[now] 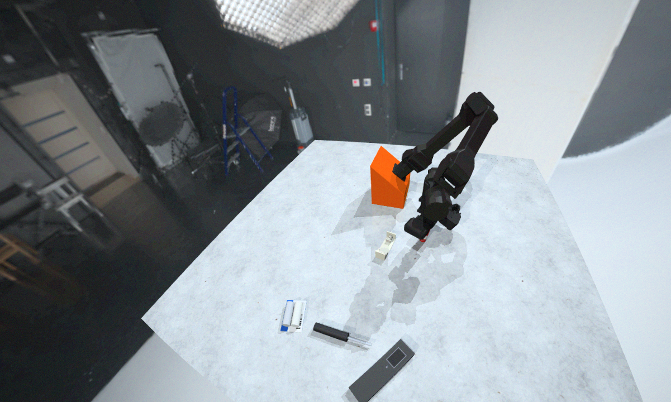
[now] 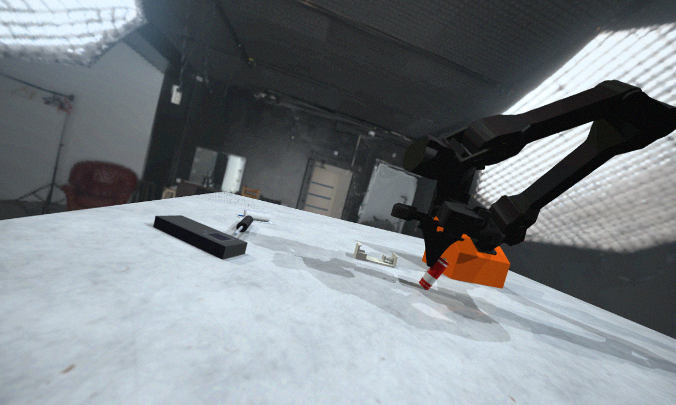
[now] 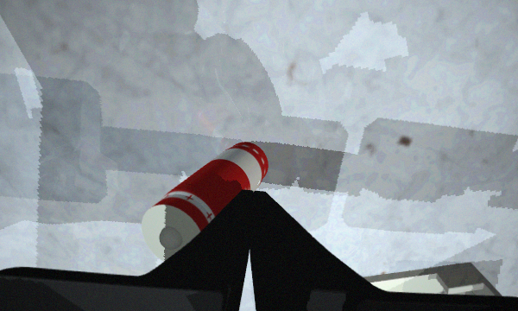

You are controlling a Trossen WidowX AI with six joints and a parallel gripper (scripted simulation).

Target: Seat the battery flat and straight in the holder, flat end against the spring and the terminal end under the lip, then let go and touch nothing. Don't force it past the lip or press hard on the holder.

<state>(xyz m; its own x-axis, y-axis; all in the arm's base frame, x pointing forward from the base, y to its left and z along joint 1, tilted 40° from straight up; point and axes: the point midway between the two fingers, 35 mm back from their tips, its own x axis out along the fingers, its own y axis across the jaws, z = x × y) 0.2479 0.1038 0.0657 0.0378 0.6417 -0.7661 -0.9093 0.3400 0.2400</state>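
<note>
The white battery is 1 cm behind my gripper tip and 1 cm below it. Round my gripper tip: black-handled tool: 36 cm ahead, 15 cm to the right, 3 cm below; flat black device: 41 cm ahead, 4 cm to the right, 3 cm below.
</note>
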